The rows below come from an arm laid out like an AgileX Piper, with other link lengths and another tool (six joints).
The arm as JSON. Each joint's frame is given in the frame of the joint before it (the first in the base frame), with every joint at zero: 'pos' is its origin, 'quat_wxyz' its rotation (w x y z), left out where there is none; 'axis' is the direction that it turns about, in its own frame. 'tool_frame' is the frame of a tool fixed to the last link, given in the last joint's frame.
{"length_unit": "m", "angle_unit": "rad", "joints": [
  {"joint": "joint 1", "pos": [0.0, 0.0, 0.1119], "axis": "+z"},
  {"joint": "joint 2", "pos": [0.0, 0.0, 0.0], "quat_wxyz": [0.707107, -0.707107, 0.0, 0.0], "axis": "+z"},
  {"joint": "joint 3", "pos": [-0.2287, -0.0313, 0.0], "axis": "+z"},
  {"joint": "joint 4", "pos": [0.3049, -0.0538, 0.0], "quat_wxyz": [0.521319, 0.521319, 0.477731, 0.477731], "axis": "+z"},
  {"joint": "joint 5", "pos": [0.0, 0.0, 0.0], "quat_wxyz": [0.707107, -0.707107, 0.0, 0.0], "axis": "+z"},
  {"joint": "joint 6", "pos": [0.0, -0.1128, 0.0], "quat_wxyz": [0.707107, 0.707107, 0.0, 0.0], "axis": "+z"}
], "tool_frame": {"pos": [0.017, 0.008, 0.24], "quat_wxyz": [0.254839, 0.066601, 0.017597, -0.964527]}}
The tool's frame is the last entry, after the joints.
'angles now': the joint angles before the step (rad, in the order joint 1, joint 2, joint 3, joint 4, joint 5, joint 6). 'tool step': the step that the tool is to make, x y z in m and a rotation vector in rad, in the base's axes. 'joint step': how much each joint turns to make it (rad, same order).
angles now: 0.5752, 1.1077, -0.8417, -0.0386, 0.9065, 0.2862
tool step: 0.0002, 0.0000, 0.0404, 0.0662, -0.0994, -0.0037
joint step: 0.0003, -0.1799, 0.0609, -0.0011, -0.0003, 0.0049
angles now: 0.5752, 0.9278, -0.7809, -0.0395, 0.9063, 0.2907
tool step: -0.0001, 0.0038, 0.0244, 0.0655, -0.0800, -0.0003
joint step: 0.0000, -0.1363, 0.0700, 0.0104, -0.0364, 0.0017
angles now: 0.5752, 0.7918, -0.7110, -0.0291, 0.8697, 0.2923
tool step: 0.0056, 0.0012, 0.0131, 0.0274, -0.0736, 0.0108
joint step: 0.0004, -0.0807, 0.0568, -0.0090, -0.0531, -0.0119
